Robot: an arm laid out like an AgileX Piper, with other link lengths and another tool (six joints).
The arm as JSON. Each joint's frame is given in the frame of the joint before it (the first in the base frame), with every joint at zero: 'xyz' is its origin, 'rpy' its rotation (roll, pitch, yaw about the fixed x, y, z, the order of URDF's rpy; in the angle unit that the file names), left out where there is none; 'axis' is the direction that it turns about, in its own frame. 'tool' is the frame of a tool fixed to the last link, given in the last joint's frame.
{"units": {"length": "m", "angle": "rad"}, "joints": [
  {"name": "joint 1", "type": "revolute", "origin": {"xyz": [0.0, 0.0, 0.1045], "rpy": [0.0, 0.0, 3.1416]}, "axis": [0.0, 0.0, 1.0]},
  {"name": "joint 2", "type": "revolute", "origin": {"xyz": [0.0, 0.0, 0.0], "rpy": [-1.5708, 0.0, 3.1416]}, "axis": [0.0, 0.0, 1.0]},
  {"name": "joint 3", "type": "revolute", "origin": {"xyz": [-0.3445, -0.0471, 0.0], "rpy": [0.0, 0.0, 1.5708]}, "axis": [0.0, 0.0, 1.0]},
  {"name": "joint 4", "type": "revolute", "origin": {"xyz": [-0.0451, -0.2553, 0.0], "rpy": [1.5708, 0.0, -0.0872]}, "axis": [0.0, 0.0, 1.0]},
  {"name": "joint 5", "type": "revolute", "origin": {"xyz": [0.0, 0.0, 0.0], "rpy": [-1.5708, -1.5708, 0.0]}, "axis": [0.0, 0.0, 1.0]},
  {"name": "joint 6", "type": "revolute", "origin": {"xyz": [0.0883, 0.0, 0.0], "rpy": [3.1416, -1.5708, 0.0]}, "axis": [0.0, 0.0, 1.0]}
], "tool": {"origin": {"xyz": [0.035, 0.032, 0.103], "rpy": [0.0, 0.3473, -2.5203]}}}
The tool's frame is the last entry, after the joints.
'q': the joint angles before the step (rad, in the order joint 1, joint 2, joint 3, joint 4, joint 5, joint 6). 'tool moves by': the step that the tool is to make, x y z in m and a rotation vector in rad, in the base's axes. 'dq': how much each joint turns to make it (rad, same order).
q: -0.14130, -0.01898, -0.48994, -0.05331, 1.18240, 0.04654
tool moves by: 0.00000, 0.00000, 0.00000, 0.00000, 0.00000, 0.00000
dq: 0.00000, 0.00000, 0.00000, 0.00000, 0.00000, 0.00000
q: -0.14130, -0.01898, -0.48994, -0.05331, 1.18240, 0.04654
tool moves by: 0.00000, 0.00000, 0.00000, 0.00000, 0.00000, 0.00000
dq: 0.00000, 0.00000, 0.00000, 0.00000, 0.00000, 0.00000
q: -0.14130, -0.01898, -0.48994, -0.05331, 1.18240, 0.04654
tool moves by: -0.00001, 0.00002, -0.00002, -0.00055, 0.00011, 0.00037
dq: 0.00002, 0.00000, 0.00000, -0.00002, 0.00000, -0.00065
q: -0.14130, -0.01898, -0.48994, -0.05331, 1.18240, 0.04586
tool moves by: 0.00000, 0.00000, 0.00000, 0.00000, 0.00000, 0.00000
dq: 0.00000, 0.00000, 0.00000, 0.00000, 0.00000, 0.00000
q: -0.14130, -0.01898, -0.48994, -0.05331, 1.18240, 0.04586
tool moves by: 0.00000, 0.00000, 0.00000, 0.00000, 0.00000, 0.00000
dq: 0.00000, 0.00000, 0.00000, 0.00000, 0.00000, 0.00000
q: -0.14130, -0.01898, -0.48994, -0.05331, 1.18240, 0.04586
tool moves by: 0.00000, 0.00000, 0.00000, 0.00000, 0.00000, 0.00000
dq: 0.00000, 0.00000, 0.00000, 0.00000, 0.00000, 0.00000
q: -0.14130, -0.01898, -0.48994, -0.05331, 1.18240, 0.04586
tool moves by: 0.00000, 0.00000, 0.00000, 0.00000, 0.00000, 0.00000
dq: 0.00000, 0.00000, 0.00000, 0.00000, 0.00000, 0.00000
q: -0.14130, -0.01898, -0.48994, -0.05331, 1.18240, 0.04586
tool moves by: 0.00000, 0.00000, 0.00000, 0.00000, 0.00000, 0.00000
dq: 0.00000, 0.00000, 0.00000, 0.00000, 0.00000, 0.00000
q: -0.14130, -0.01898, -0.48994, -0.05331, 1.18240, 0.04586
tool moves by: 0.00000, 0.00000, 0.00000, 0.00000, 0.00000, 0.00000
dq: 0.00000, 0.00000, 0.00000, 0.00000, 0.00000, 0.00000
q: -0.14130, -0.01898, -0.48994, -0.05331, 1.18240, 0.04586
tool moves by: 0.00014, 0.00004, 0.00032, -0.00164, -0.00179, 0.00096
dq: 0.00003, -0.00002, 0.00001, -0.00002, -0.00208, -0.00155
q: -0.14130, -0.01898, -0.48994, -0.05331, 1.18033, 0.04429
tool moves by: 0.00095, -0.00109, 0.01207, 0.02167, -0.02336, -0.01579
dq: 0.00002, 0.01721, -0.02680, -0.00002, -0.00904, 0.02985
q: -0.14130, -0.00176, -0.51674, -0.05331, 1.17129, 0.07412
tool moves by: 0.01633, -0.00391, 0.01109, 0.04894, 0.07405, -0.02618
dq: 0.00005, 0.12627, -0.03655, -0.00004, -0.00723, 0.04661
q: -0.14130, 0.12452, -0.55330, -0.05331, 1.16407, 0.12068
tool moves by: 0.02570, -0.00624, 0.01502, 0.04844, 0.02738, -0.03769
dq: 0.00000, 0.13039, -0.02648, -0.00439, -0.06690, 0.06327
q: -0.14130, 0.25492, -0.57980, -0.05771, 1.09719, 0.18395
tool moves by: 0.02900, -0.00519, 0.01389, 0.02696, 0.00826, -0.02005
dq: -0.00008, 0.12430, -0.02416, -0.00186, -0.08639, 0.03776
